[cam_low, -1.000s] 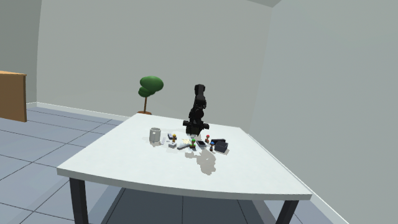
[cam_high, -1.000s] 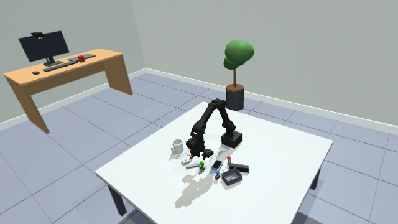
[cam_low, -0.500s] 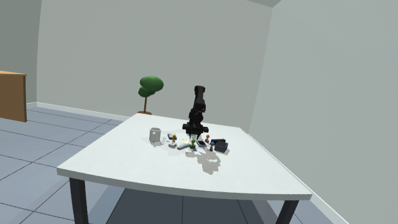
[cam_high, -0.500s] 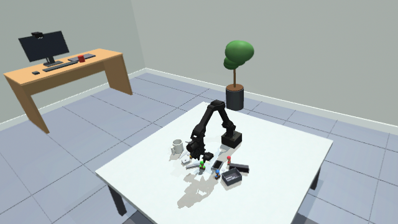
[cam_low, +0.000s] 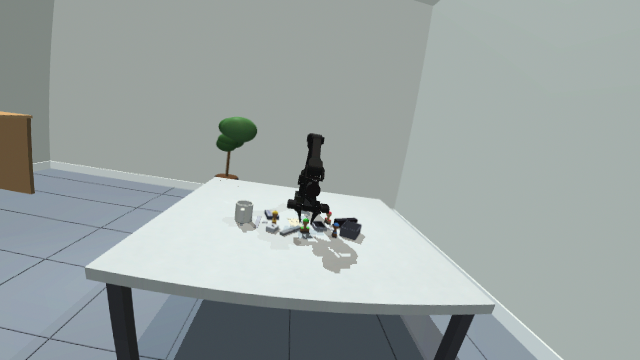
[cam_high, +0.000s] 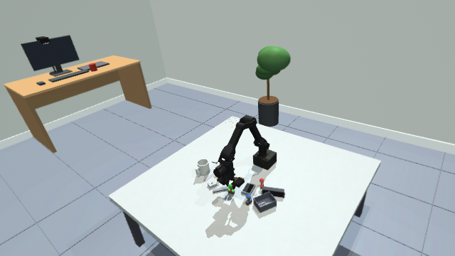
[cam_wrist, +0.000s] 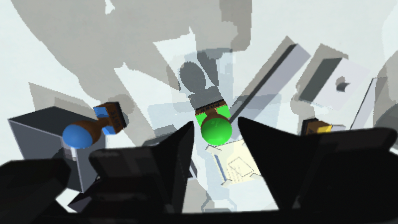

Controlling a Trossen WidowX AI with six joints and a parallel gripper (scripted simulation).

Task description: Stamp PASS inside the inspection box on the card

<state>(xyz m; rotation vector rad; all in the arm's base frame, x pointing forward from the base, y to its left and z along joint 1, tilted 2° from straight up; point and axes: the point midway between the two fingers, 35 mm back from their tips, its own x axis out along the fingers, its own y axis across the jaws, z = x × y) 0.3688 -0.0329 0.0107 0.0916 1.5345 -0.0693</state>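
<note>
Right now the ink pad is 7 cm behind my gripper tip, 8 cm to the left of it and 4 cm below it. From my gripper tip the other things lie so: grey bar: 6 cm to the right, 3 cm below; card: 11 cm behind, 3 cm to the right, 4 cm below; blue-knobbed stamp: 2 cm ahead, 14 cm to the left, 2 cm below.
</note>
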